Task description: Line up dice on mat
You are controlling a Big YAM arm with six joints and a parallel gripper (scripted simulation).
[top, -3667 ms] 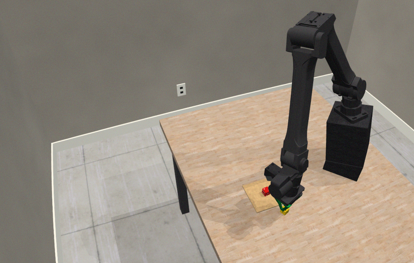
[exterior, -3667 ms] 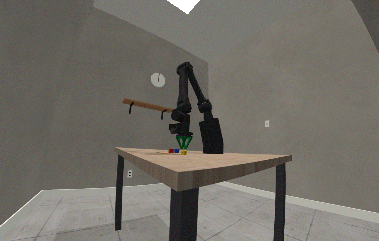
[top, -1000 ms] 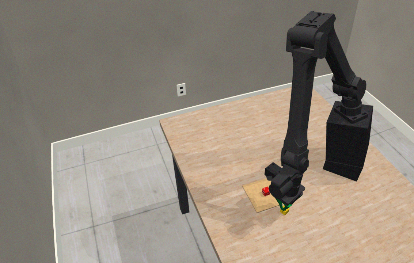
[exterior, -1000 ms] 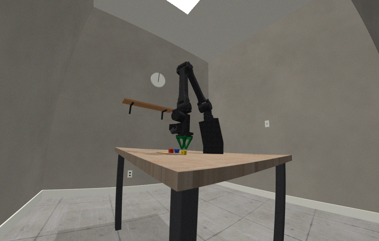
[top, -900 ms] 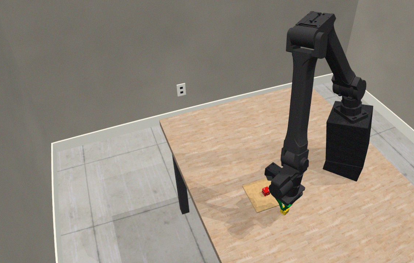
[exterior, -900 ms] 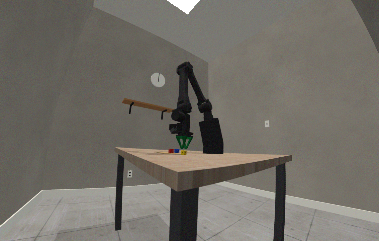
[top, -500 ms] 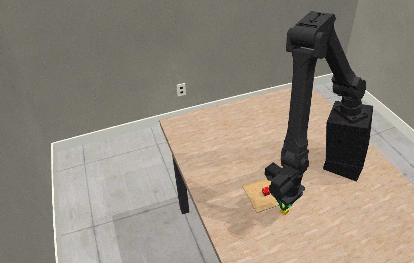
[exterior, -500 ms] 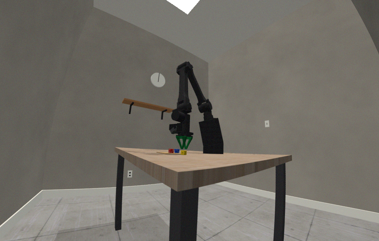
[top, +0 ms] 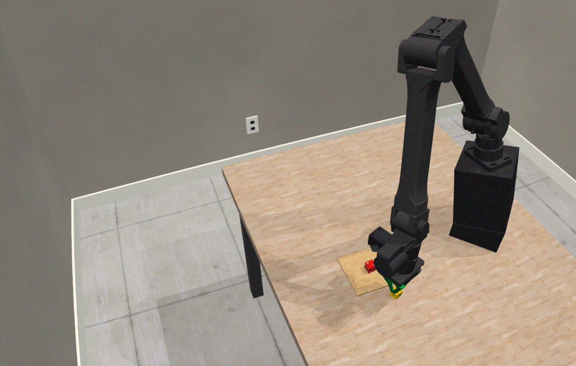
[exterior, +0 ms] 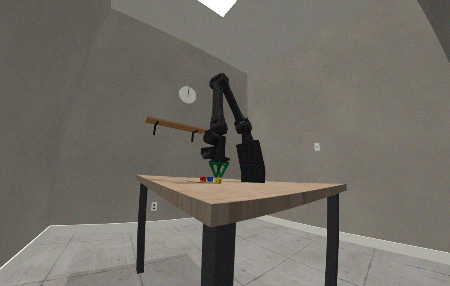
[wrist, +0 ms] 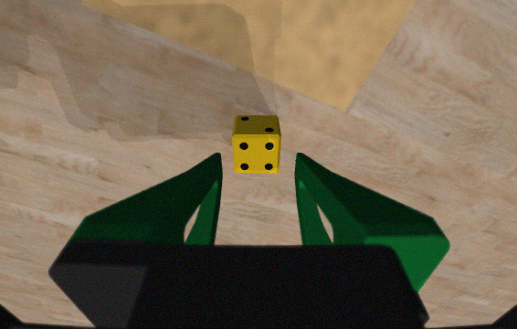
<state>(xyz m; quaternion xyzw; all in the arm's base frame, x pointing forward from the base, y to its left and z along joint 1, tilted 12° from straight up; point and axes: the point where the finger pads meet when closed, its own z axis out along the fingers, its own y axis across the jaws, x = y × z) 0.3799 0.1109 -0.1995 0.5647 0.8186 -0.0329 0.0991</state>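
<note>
My hand is 30 mm above the yellow die. Also, from my hand: blue die (20 mm behind, 110 mm to the right, 20 mm below); then red die (30 mm ahead, 100 mm to the right, 20 mm below); then tan mat (30 mm ahead, 100 mm to the right, 40 mm below).
</note>
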